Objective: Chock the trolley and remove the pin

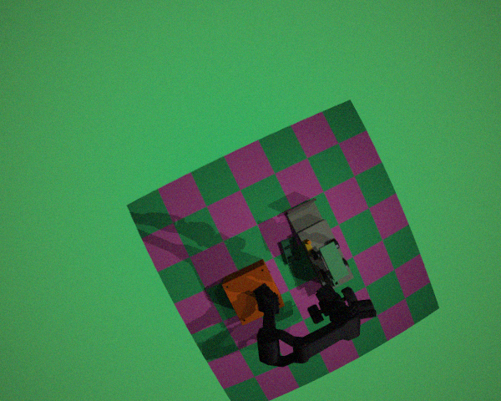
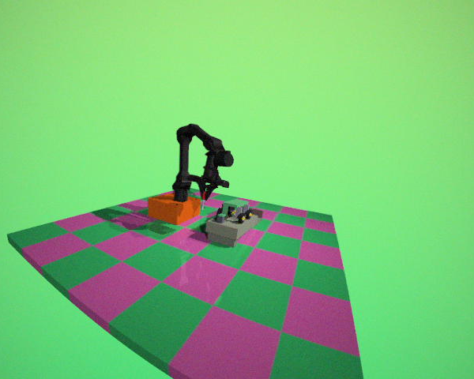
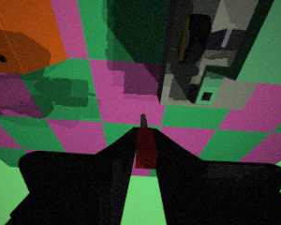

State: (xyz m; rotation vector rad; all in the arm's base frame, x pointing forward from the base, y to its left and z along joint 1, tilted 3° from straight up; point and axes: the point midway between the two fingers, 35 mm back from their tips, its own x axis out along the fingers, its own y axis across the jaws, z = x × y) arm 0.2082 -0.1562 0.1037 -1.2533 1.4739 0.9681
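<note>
Right now my gripper tip is 10 mm short of the green tray, 220 mm to the right of it and 180 mm above it. From my gripper tip the other things lie so: grey ramp (120 mm ahead, 110 mm to the left, 130 mm below); trolley (120 mm ahead, 110 mm to the left, 60 mm below); red-headed stop pin (right at my gripper tip).
</note>
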